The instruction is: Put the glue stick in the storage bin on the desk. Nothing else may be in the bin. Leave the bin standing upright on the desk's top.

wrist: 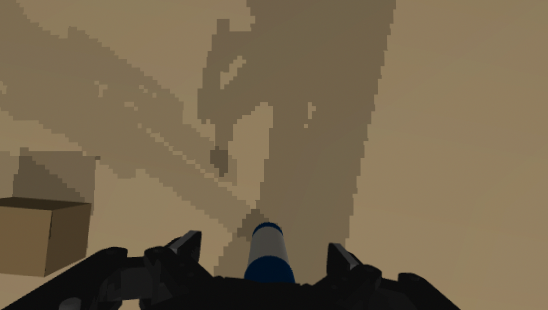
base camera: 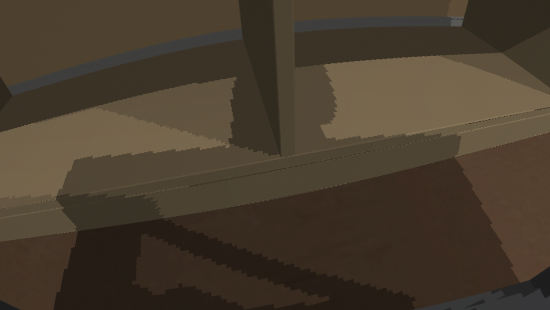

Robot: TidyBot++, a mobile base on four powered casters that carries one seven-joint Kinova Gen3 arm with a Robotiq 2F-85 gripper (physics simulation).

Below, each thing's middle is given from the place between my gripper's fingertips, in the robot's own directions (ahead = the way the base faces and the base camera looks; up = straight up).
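My gripper is 10 mm past the glue stick (wrist: 268,261) now, and 10 mm below it.
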